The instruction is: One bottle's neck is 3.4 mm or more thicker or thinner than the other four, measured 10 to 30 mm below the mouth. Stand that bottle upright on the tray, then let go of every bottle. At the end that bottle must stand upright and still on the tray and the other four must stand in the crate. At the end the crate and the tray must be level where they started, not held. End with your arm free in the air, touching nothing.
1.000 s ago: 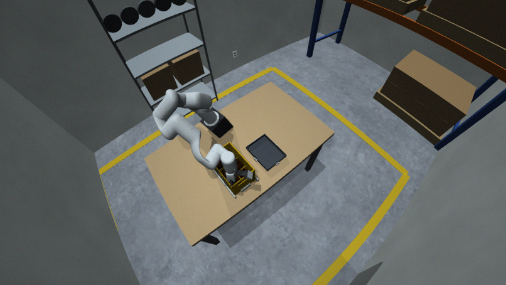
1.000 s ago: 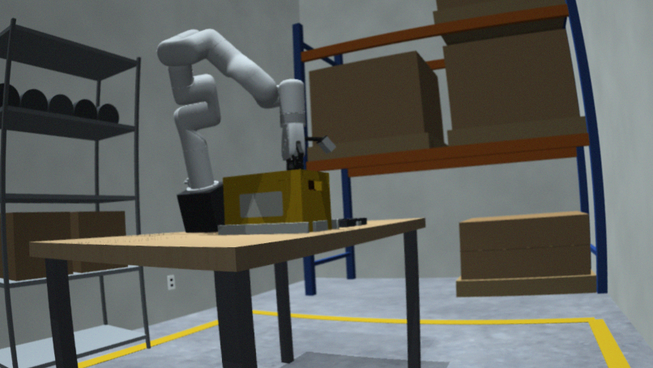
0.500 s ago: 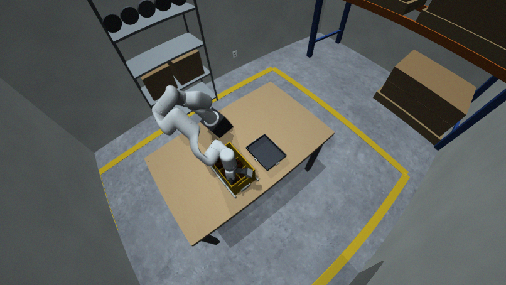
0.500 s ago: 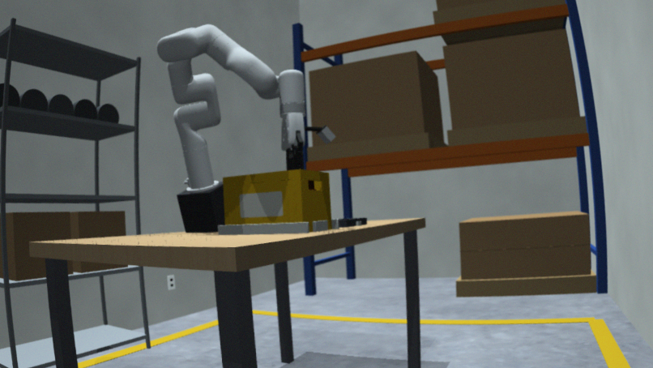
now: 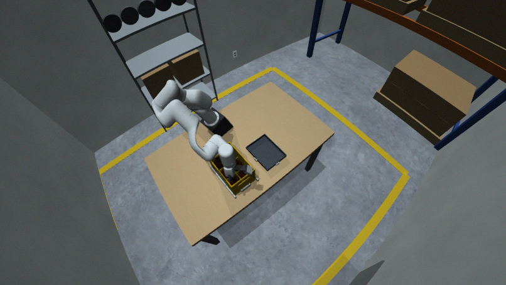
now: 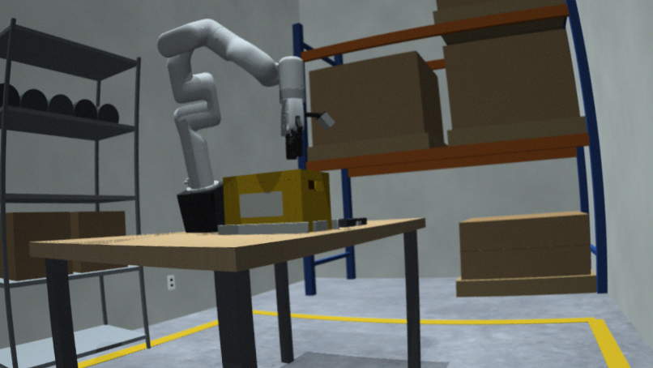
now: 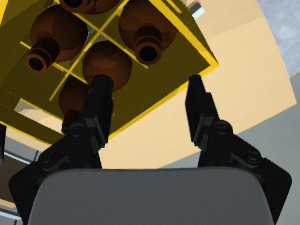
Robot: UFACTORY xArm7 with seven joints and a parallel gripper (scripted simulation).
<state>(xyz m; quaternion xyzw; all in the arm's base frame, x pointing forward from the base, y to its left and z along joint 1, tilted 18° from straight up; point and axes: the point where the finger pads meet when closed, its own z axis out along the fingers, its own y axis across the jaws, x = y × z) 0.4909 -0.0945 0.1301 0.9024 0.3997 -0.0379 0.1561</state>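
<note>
Now: the bottle 15 cm below my hand, 8 cm to the left of it and 1 cm behind it. The rest, counted from my hand: tray 33 cm to the left, 22 cm below, 9 cm behind; crate 15 cm below, 9 cm behind, 4 cm to the left.
</note>
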